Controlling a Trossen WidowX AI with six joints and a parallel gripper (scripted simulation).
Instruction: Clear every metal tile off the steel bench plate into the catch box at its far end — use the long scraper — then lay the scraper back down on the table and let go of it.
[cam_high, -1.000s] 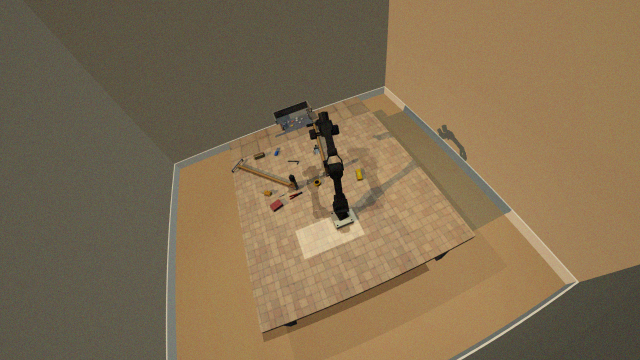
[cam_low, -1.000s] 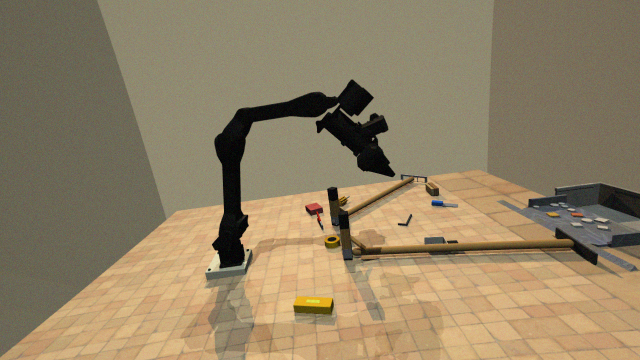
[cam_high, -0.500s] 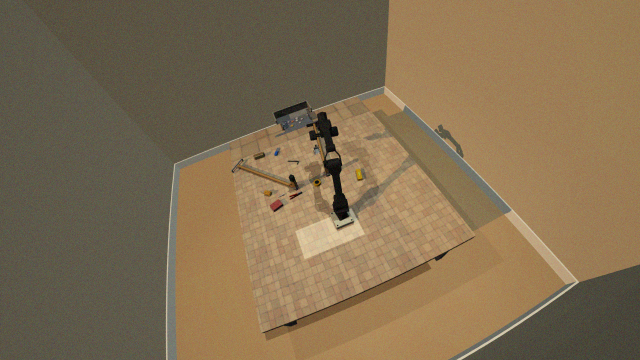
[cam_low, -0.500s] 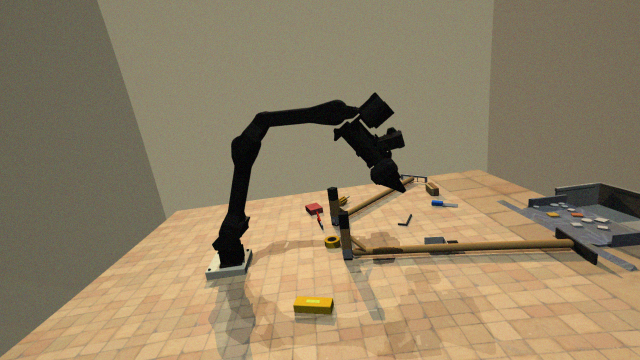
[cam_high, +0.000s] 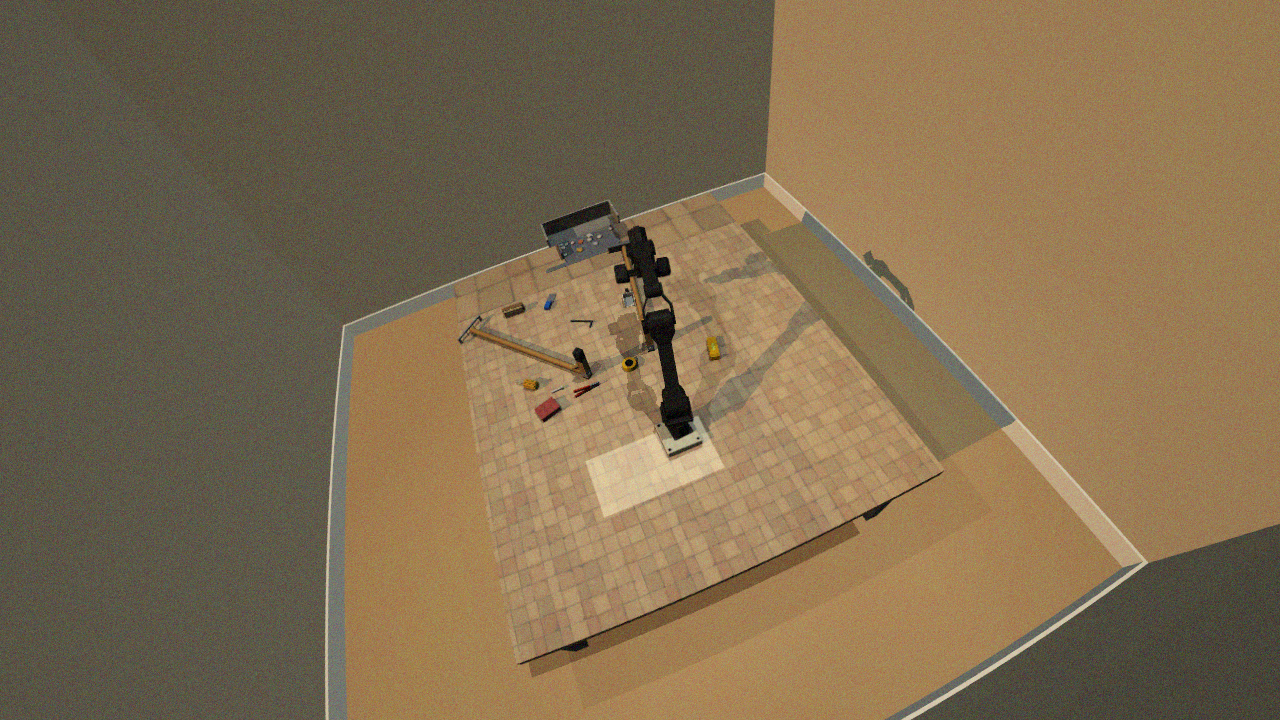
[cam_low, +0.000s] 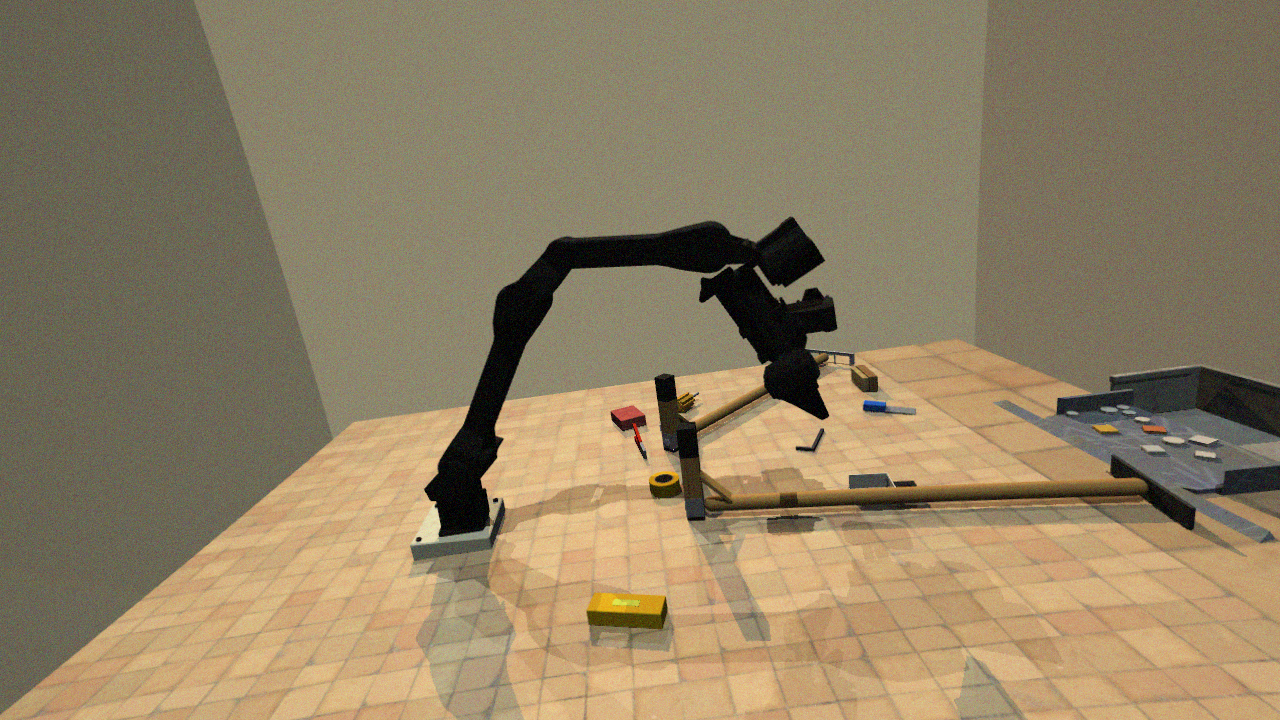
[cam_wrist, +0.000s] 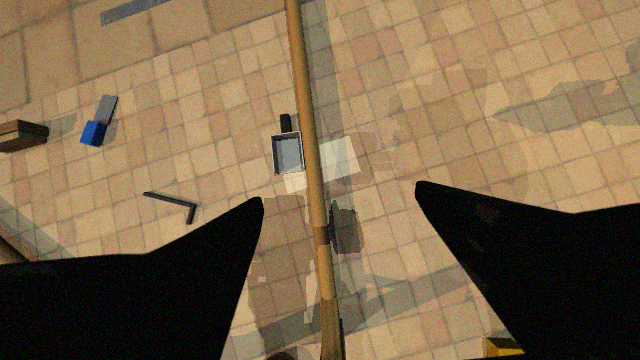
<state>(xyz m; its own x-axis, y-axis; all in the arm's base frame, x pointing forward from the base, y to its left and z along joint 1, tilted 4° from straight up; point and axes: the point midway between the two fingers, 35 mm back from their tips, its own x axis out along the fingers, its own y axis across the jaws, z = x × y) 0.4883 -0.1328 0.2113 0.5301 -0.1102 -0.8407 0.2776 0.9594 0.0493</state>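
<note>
Now: gripper tip 17 cm above the small grey box, 11 cm short of it and 3 cm to the right of it. From my gripper tip the other things lie so: yellow tape roll: 20 cm behind, 17 cm to the left, 17 cm below; then yellow block: 29 cm behind, 16 cm below, 11 cm to the right; then hex key: 23 cm to the left, 17 cm below, 8 cm ahead.
</note>
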